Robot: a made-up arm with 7 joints.
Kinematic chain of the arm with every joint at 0, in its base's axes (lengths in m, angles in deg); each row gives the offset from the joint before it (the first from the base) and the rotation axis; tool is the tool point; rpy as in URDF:
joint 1: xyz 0 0 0.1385 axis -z
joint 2: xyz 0 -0.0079 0.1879 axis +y
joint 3: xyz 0 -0.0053 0.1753 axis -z
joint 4: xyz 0 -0.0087 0.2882 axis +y
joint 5: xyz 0 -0.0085 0.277 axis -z
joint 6: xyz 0 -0.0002 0.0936 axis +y
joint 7: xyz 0 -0.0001 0.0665 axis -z
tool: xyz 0 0 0 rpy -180 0 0
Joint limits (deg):
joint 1: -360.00..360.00
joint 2: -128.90..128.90
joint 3: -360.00..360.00
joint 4: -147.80..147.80
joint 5: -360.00..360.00
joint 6: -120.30..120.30
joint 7: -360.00..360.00
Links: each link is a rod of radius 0.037 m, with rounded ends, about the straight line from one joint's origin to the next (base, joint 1, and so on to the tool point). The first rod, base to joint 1, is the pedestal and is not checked.
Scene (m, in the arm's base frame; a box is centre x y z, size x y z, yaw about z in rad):
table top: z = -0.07
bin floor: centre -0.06 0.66 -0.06 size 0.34 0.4 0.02 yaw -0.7
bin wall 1: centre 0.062 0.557 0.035 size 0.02 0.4 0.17 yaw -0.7
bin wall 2: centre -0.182 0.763 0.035 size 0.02 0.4 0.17 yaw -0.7
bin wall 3: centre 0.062 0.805 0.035 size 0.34 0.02 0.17 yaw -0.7
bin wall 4: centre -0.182 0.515 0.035 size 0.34 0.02 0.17 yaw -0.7
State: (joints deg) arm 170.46 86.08 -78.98 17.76 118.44 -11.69 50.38
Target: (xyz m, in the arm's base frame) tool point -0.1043 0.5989 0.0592
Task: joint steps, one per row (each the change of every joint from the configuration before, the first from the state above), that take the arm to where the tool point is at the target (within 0.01 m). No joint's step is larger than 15 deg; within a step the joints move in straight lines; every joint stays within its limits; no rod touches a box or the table.
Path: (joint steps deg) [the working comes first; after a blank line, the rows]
Joints at the target: 268.39 74.07 -14.17 83.65 121.11 -11.50 50.38
Straight joint move there: touches bin wall 2, bin wall 4.

1: 14.26 -4.66 8.91 10.70 0.41 -0.26 0.00
2: 14.27 -4.66 8.90 10.70 0.41 -0.25 0.00
3: 14.26 -4.65 8.91 10.70 0.41 -0.26 0.00
4: 14.27 -4.66 8.90 10.70 0.42 -0.25 0.00
5: 14.26 -4.66 8.91 10.70 0.41 -0.26 0.00
6: 14.27 -4.66 8.90 10.70 0.41 -0.26 0.00
7: 14.26 -4.65 8.91 10.71 0.41 -0.25 0.00
8: -0.96 10.29 1.24 -4.51 -0.11 0.99 0.00
9: -0.96 10.30 1.23 -4.51 -0.10 0.99 0.00

